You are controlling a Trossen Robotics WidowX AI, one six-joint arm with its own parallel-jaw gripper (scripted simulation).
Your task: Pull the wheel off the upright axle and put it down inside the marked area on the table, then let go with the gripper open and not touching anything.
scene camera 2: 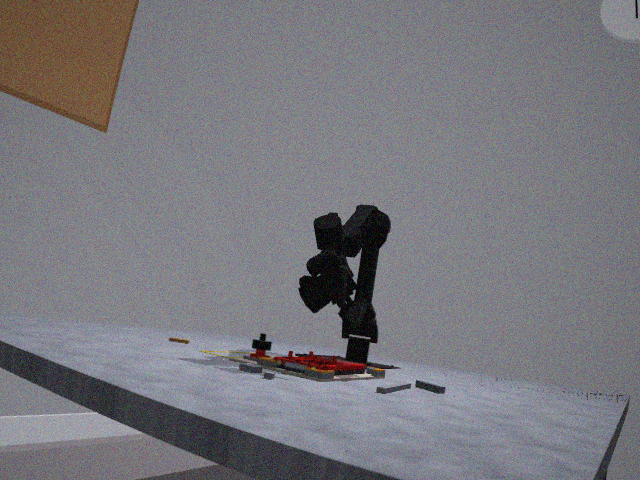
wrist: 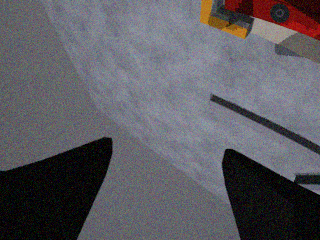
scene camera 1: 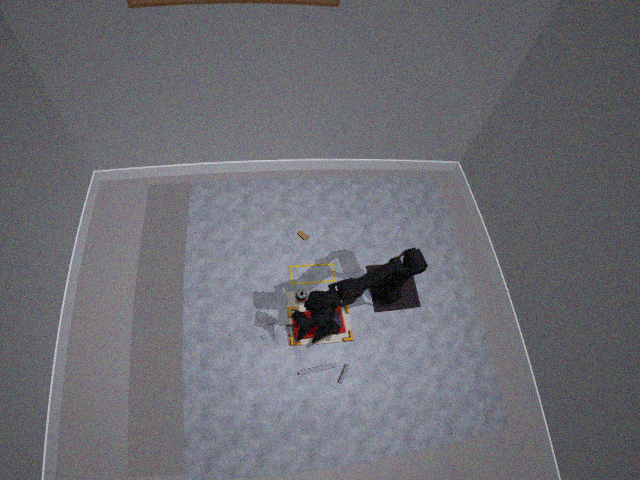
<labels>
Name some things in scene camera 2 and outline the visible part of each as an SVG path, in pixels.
My gripper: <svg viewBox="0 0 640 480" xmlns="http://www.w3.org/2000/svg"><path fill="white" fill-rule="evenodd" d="M327 249L308 260L306 266L311 276L304 275L299 279L300 288L298 289L300 297L312 313L319 312L330 302L333 305L337 304L341 309L338 315L348 327L356 329L360 326L361 322L374 317L373 309L365 298L360 298L356 301L351 299L349 295L353 295L353 291L358 288L352 278L354 274L344 258L339 258L335 250Z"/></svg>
A red plate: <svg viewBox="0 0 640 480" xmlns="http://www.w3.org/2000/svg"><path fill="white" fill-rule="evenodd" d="M274 357L274 361L278 362L277 368L304 373L305 367L319 370L334 370L334 376L365 373L365 364L337 360L337 356L333 356L333 359L313 356L312 351L310 351L309 357L292 357L293 351L288 352L288 357Z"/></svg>
</labels>
